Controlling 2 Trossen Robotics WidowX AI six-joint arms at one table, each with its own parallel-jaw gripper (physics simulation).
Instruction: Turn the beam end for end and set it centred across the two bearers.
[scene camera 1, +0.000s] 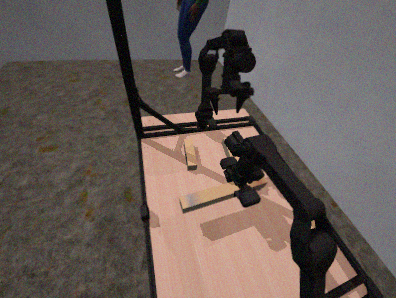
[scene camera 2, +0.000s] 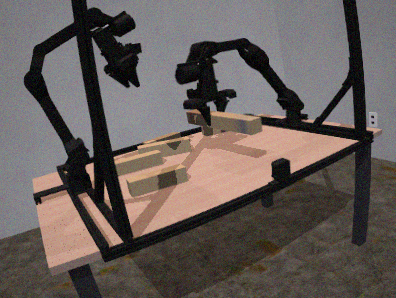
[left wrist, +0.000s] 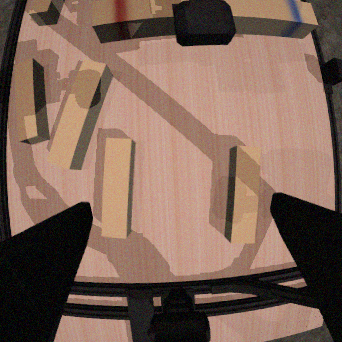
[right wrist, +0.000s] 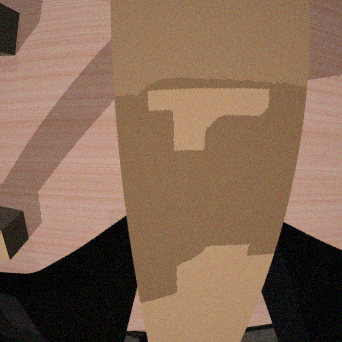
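The long wooden beam is held level above the table. In the left wrist view its red band is at the left and its blue band at the right. My right gripper is shut on the beam, nearer the red end. Two short bearers stand roughly parallel and apart: one bearer, and the other bearer, largely hidden in scene camera 1. My left gripper is open and empty, high above the table.
A slanted block and another block lie left of the bearers in the left wrist view. A further block shows at its upper left corner. Black rails and a frame post edge the table.
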